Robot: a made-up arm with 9 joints. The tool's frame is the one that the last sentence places.
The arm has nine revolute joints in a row. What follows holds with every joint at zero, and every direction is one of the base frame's.
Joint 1 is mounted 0.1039 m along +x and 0.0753 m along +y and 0.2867 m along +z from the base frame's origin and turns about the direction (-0.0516, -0.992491, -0.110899).
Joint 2 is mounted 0.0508 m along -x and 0.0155 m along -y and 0.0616 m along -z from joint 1 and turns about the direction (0.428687, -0.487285, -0.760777).
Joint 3 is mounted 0.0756 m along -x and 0.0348 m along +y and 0.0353 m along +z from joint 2 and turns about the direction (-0.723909, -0.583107, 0.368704).
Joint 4 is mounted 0.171 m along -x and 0.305 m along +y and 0.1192 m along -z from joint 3 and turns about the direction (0.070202, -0.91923, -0.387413).
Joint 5 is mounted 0.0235 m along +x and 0.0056 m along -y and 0.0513 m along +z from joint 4 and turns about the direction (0.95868, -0.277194, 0.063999).
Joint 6 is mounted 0.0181 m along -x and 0.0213 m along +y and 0.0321 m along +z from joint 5 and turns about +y.
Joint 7 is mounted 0.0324 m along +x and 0.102 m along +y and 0.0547 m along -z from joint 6 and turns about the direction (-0.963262, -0.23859, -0.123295).
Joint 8 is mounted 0.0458 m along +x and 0.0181 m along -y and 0.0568 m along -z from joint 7 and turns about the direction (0.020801, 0.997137, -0.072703).
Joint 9 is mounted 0.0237 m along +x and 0.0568 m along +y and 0.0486 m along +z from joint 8 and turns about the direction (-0.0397, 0.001, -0.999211).
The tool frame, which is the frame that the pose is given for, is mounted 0.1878 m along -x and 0.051 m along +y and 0.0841 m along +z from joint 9; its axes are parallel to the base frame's.
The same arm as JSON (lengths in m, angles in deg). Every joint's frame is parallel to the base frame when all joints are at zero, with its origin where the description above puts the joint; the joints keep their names.
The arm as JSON. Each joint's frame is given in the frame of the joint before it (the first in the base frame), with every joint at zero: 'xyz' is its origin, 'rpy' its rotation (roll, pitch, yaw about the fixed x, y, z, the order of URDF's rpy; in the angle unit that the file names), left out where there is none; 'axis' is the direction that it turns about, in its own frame. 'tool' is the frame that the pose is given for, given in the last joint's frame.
{
  "units": {
    "length": "m",
    "angle": "deg"
  },
  "joints": [
    {
      "name": "joint 1",
      "type": "revolute",
      "origin": {
        "xyz": [
          0.1039,
          0.0753,
          0.2867
        ]
      },
      "axis": [
        -0.0516,
        -0.992491,
        -0.110899
      ]
    },
    {
      "name": "joint 2",
      "type": "revolute",
      "origin": {
        "xyz": [
          -0.0508,
          -0.0155,
          -0.0616
        ]
      },
      "axis": [
        0.428687,
        -0.487285,
        -0.760777
      ]
    },
    {
      "name": "joint 3",
      "type": "revolute",
      "origin": {
        "xyz": [
          -0.0756,
          0.0348,
          0.0353
        ]
      },
      "axis": [
        -0.723909,
        -0.583107,
        0.368704
      ]
    },
    {
      "name": "joint 4",
      "type": "revolute",
      "origin": {
        "xyz": [
          -0.171,
          0.305,
          -0.1192
        ]
      },
      "axis": [
        0.070202,
        -0.91923,
        -0.387413
      ]
    },
    {
      "name": "joint 5",
      "type": "revolute",
      "origin": {
        "xyz": [
          0.0235,
          -0.0056,
          0.0513
        ]
      },
      "axis": [
        0.95868,
        -0.277194,
        0.063999
      ]
    },
    {
      "name": "joint 6",
      "type": "revolute",
      "origin": {
        "xyz": [
          -0.0181,
          0.0213,
          0.0321
        ]
      },
      "axis": "+y"
    },
    {
      "name": "joint 7",
      "type": "revolute",
      "origin": {
        "xyz": [
          0.0324,
          0.102,
          -0.0547
        ]
      },
      "axis": [
        -0.963262,
        -0.23859,
        -0.123295
      ]
    },
    {
      "name": "joint 8",
      "type": "revolute",
      "origin": {
        "xyz": [
          0.0458,
          -0.0181,
          -0.0568
        ]
      },
      "axis": [
        0.020801,
        0.997137,
        -0.072703
      ]
    },
    {
      "name": "joint 9",
      "type": "revolute",
      "origin": {
        "xyz": [
          0.0237,
          0.0568,
          0.0486
        ]
      },
      "axis": [
        -0.0397,
        0.001,
        -0.999211
      ]
    }
  ],
  "tool": {
    "origin": {
      "xyz": [
        -0.1878,
        0.051,
        0.0841
      ]
    }
  }
}

